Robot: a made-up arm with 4 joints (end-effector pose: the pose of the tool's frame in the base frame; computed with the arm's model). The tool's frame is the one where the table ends. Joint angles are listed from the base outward.
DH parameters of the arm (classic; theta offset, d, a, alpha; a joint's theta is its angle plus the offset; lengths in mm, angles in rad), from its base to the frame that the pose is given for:
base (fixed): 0 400 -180 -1.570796
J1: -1.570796 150 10 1.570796
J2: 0 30 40 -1.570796
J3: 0 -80 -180 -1.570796
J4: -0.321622 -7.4 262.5 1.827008
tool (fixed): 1.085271 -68.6 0 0
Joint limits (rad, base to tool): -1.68..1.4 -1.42..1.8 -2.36..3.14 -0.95..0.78
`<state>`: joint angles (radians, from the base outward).
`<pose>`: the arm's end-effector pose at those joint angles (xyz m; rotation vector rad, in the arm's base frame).
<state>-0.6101 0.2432 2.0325 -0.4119</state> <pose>-0.1665 0.1962 0.4134 -1.6835 0.4235 1.3086</pose>
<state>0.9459 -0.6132 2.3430 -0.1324</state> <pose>-0.1869 0.1452 0.3655 0.5346 0.9537 2.0293</pose>
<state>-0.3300 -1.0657 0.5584 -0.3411</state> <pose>-0.1924 0.0835 0.4805 -0.9934 -0.8039 0.1382</pose>
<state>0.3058 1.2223 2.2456 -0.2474</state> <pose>-0.1575 0.1370 0.3923 -1.4814 2.1561 1.5313</pose>
